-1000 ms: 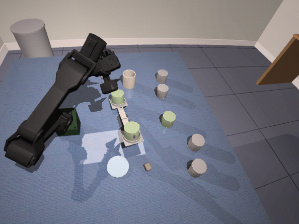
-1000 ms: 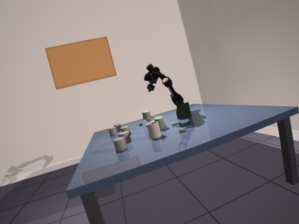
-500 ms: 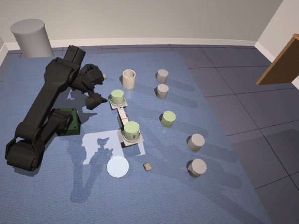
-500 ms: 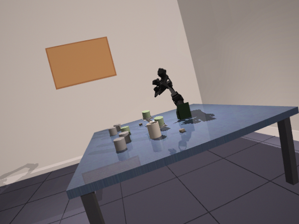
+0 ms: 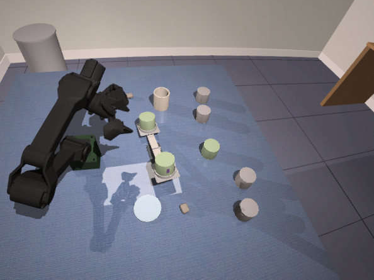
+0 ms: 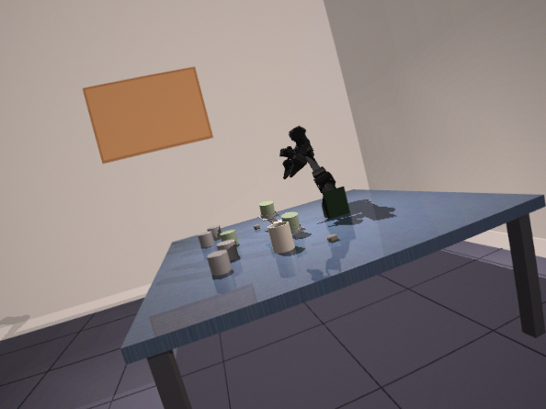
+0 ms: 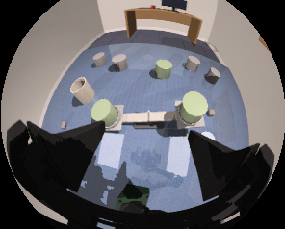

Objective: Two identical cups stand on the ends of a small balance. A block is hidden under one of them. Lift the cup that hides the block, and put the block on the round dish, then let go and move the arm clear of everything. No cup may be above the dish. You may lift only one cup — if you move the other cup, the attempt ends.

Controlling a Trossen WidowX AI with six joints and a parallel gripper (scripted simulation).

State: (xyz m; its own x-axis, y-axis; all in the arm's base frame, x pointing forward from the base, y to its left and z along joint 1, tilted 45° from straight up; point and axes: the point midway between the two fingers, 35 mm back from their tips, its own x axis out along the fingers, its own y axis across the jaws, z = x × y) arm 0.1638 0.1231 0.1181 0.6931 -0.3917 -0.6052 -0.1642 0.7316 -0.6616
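Right now the pale green block is 190 mm below my gripper tip, 140 mm to the left of it and 60 mm ahead of it. Also, from my gripper tip: round pale blue dish: 230 mm below, 220 mm to the right, 50 mm ahead; small balance: 210 mm below, 90 mm ahead, 20 mm to the left; balance beam: 200 mm below, 90 mm ahead, 20 mm to the left.
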